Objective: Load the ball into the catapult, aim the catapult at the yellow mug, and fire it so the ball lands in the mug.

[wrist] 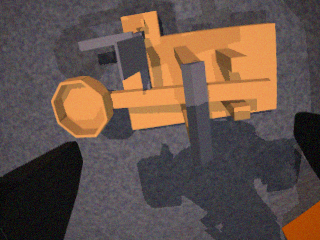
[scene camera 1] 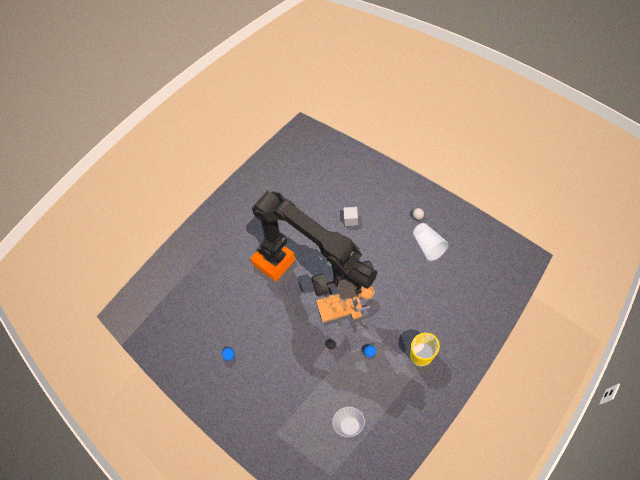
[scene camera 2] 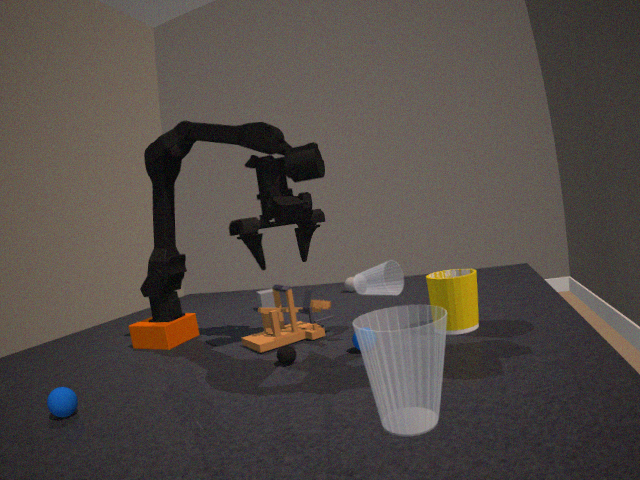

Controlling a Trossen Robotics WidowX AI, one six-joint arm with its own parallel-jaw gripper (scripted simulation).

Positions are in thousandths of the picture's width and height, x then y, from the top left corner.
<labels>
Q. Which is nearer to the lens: the clear cup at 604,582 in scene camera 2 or the blue ball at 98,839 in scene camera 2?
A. The blue ball.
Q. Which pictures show my gripper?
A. The wrist view, scene camera 1 and scene camera 2: all of them.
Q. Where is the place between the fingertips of my gripper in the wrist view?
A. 589,577
</labels>
